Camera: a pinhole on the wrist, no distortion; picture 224 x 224 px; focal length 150.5 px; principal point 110.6 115.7 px. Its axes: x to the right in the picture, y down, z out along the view. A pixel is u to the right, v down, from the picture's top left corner.
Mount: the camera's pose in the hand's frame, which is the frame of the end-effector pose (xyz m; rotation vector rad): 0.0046 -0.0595 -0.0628 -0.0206 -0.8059 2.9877
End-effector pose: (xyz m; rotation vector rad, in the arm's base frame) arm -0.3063 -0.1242 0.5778 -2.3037 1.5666 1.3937
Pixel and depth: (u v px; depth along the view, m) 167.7 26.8 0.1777
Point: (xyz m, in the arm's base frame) -0.3638 0.0162 0.5106
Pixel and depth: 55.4 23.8 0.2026
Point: -0.3682 -0.0713 0.3949
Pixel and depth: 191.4 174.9 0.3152
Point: -0.1792 0.2312 0.4732
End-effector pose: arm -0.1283 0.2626 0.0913 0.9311 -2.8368 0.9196
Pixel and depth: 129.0 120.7 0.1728
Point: -0.0155 0.1312 0.0976
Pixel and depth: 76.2 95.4 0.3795
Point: -0.0360 -0.0758 -0.0220
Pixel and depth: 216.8 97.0 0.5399
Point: 0.3983 0.0688 -0.2097
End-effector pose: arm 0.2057 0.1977 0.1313 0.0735 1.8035 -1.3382
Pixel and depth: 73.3 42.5 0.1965
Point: 0.2257 0.0182 0.1479
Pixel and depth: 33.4 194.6 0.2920
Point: 0.0097 -0.0977 0.2932
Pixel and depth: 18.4 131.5 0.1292
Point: 0.1099 0.0712 0.1819
